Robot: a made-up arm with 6 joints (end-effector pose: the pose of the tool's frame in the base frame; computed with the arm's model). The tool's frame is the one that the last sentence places.
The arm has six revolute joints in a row. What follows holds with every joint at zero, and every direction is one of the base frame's. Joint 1 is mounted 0.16 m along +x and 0.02 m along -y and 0.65 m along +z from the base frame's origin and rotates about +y. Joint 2 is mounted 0.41 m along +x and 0.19 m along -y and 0.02 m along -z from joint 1 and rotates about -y. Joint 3 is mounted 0.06 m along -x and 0.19 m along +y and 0.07 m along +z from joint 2 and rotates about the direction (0.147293, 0.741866, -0.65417). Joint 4 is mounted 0.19 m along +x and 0.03 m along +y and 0.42 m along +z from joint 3 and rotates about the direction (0.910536, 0.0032, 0.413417). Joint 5 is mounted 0.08 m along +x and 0.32 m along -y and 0.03 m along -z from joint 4 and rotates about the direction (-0.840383, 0.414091, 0.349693). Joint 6 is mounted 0.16 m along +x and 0.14 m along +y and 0.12 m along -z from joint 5 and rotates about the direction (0.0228, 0.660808, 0.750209). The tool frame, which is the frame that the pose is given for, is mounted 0.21 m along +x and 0.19 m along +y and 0.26 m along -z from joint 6; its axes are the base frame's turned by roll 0, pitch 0 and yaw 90 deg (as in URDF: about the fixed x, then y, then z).
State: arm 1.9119 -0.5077 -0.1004 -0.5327 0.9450 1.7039
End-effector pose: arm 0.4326 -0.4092 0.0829 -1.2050 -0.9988 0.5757
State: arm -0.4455 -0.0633 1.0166 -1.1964 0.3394 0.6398
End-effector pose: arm 0.3199 -0.5732 0.9408 0.6921 1.5715 0.6794
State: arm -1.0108 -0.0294 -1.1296 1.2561 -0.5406 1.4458
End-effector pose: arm -0.1490 0.2279 0.8115 0.6588 -0.5023 -1.7724
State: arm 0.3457 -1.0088 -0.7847 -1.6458 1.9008 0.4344
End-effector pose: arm 1.1765 -0.4122 1.4685 0.5770 -2.8422 0.2751
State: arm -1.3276 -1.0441 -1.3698 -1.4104 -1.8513 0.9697
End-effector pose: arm -0.5531 0.3489 1.5685 2.0022 1.3202 -1.8842
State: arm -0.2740 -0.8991 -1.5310 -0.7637 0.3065 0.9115
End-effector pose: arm 0.8684 -0.1307 1.0261 -0.8050 0.9675 2.1457
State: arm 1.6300 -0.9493 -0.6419 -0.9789 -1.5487 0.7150
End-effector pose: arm 0.5420 0.3156 -0.6259 1.6184 0.6474 1.1805
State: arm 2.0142 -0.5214 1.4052 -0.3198 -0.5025 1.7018
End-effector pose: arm -0.1107 -0.2427 0.2013 2.0935 1.2151 -1.7916
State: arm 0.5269 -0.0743 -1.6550 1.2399 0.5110 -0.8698
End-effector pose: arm 0.1983 0.6679 0.9041 0.4173 -1.3821 2.5384
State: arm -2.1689 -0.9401 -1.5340 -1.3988 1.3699 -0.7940
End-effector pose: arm -1.0322 -0.5334 1.0102 -1.6876 -0.3701 -1.4051
